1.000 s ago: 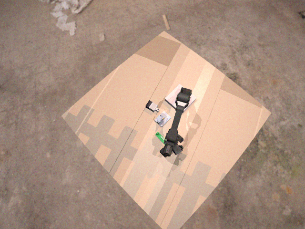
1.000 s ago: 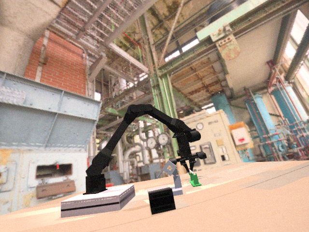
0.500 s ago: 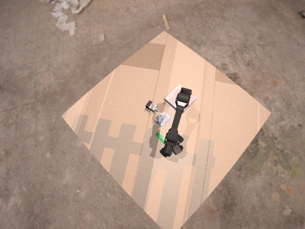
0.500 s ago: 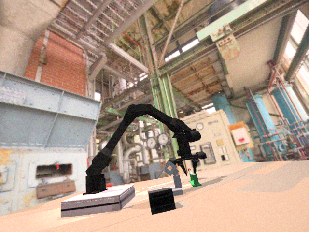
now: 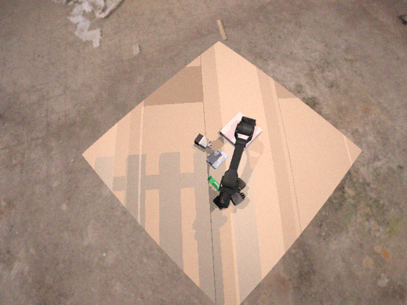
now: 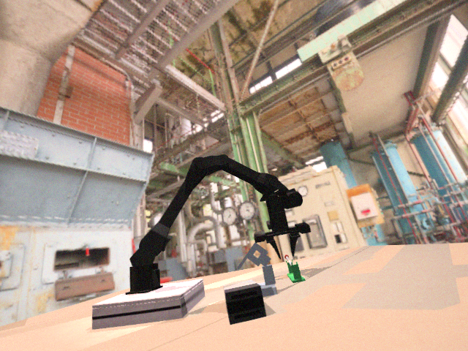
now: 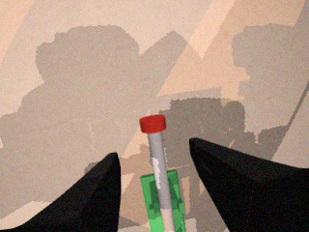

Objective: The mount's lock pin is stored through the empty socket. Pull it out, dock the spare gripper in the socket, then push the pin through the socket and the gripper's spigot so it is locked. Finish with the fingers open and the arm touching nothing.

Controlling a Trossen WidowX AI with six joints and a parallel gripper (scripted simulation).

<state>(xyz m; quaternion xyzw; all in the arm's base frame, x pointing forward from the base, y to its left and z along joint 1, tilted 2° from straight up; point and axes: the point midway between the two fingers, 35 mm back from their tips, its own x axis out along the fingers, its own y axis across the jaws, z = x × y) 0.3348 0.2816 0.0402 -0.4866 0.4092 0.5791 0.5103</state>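
The green upright bracket is 100 mm to the right of my gripper tip, 30 mm below it and 20 mm ahead of it. Also, from my gripper tip: spare gripper (360 mm to the right, 70 mm behind, 30 mm below); then mount socket (240 mm to the right, 60 mm behind).
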